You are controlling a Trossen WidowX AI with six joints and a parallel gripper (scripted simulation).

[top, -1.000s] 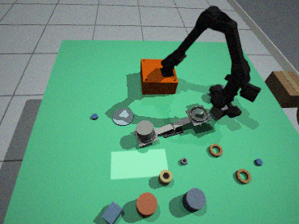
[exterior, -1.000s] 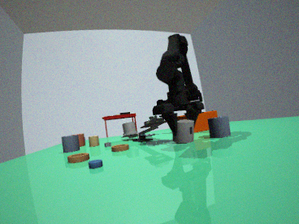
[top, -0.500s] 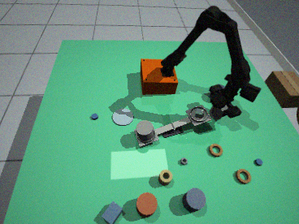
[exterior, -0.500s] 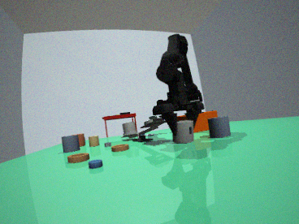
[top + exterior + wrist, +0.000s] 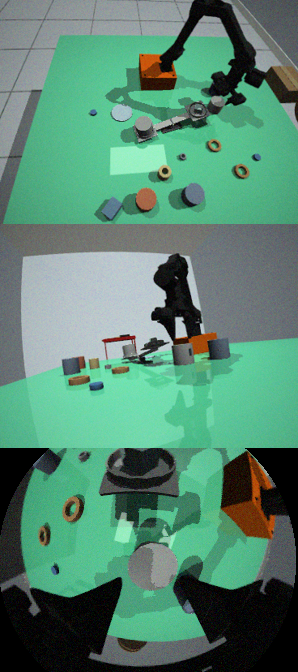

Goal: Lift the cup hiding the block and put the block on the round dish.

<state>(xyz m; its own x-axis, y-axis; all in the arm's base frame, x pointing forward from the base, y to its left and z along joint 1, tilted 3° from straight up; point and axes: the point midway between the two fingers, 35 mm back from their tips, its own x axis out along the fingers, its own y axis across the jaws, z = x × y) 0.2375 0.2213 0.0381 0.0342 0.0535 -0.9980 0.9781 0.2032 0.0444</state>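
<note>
The round grey dish lies 48 cm to the right of my gripper tip, 8 cm below it and 4 cm behind it. From my gripper tip the other things lie so: orange cylinder: 43 cm to the right, 38 cm ahead, 4 cm below.
</note>
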